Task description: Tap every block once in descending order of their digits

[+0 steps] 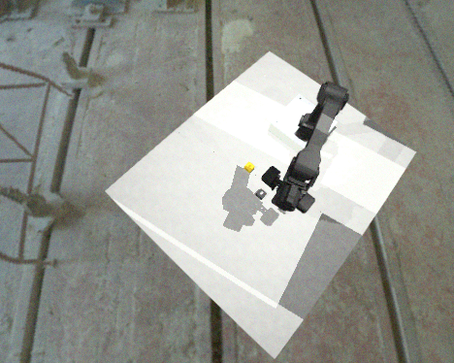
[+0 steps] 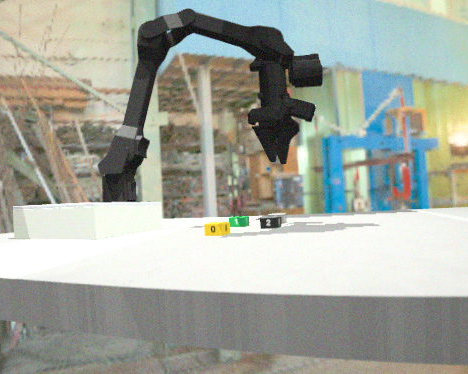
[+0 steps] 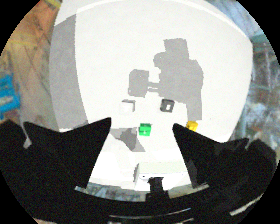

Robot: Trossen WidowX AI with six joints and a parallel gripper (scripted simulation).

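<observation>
The black block lies 8 cm to the right of my gripper tip and 12 cm below it. Also, from my gripper tip: yellow block 6 cm behind, 19 cm to the right, 12 cm below; then green block 9 cm behind, 2 cm to the right, 12 cm below.
</observation>
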